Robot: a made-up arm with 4 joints. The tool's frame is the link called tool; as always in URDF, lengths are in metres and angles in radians.
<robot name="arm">
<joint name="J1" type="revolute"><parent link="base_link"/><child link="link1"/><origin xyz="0.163 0.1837 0.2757" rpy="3.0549 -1.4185 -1.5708"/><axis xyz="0 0 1"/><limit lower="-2.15" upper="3.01"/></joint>
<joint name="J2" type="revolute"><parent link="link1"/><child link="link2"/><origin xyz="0.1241 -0.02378 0.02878" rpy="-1.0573 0.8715 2.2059"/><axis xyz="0 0 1"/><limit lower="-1.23" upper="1.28"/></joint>
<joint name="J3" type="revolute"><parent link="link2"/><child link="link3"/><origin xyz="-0.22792 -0.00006 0.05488" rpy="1.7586 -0.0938 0.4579"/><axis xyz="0 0 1"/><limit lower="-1.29" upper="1.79"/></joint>
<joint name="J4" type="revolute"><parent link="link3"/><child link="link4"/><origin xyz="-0.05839 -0.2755 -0.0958" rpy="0.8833 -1.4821 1.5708"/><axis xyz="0 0 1"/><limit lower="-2.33" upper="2.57"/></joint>
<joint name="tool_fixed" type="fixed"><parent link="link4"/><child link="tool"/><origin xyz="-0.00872 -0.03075 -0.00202" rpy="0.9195 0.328 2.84"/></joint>
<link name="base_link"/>
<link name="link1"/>
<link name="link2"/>
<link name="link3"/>
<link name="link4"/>
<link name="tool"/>
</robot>
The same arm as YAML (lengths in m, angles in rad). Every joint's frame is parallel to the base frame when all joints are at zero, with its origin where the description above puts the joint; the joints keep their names.
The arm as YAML. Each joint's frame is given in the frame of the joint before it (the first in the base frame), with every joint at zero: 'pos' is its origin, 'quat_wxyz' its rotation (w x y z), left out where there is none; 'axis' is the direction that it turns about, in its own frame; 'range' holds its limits. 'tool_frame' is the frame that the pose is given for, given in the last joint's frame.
length_unit: m
angle_unit: rad
joints:
  - joint: J1
    pos: [0.163, 0.1837, 0.2757]
    axis: [-0.086602, -0.984717, -0.151103]
    range: [-2.15, 3.01]
  - joint: J2
    pos: [0.0212, -0.0492, 0.118]
    axis: [0.185904, -0.189504, -0.96412]
    range: [-1.23, 1.28]
  - joint: J3
    pos: [0.1127, -0.2055, 0.0052]
    axis: [-1.0, 0.0, -0.0001]
    range: [-1.29, 1.79]
  - joint: J4
    pos: [0.0958, 0.0227, 0.2807]
    axis: [-0.056201, 0.921117, 0.385207]
    range: [-2.33, 2.57]
tool_frame:
  pos: [0.0109, 0.0103, -0.0283]
  quat_wxyz: [0.970406, -0.089089, -0.089901, -0.205653]

